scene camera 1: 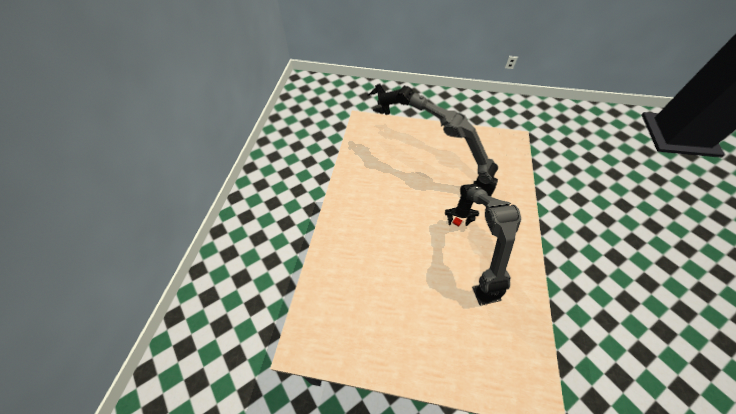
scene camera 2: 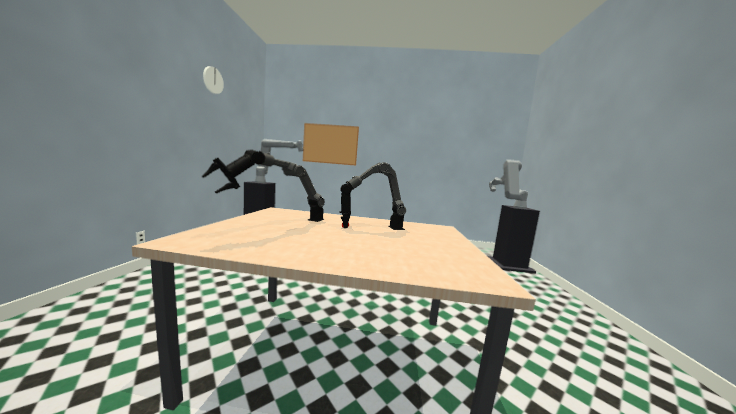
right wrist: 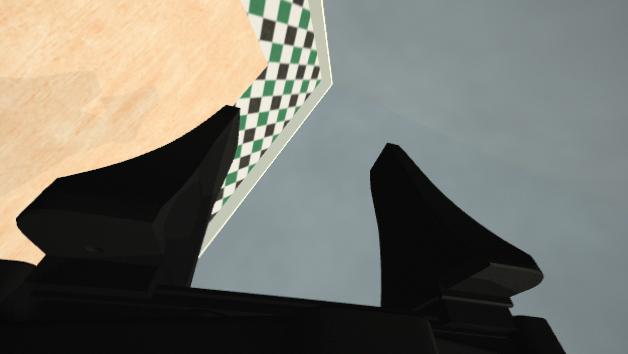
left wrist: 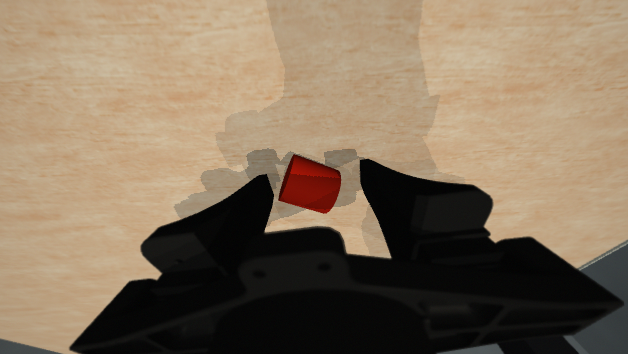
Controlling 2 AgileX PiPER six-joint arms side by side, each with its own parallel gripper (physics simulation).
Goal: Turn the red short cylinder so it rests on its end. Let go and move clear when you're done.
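Note:
The red short cylinder [scene camera 1: 457, 221] [scene camera 2: 345, 225] [left wrist: 310, 184] lies on its side on the table. In the left wrist view its axis runs roughly across the picture, slightly tilted, from one finger towards the other. My left gripper [scene camera 1: 461, 222] [scene camera 2: 345, 225] [left wrist: 314, 178] is open, pointing down, with its fingertips on either side of the cylinder and a gap visible at each side; the gap at the right is wider. My right gripper [scene camera 2: 209, 182] [right wrist: 312, 142] is open and empty, raised high near the table's far left corner in scene camera 1.
The wooden table [scene camera 1: 360, 288] [scene camera 2: 329, 257] carries both arms. The right arm's base stands close behind the left gripper in scene camera 1. Grey robots on black pedestals [scene camera 2: 515, 236] [scene camera 2: 258, 197] stand beyond the table. An orange-brown board [scene camera 2: 330, 144] shows at the back.

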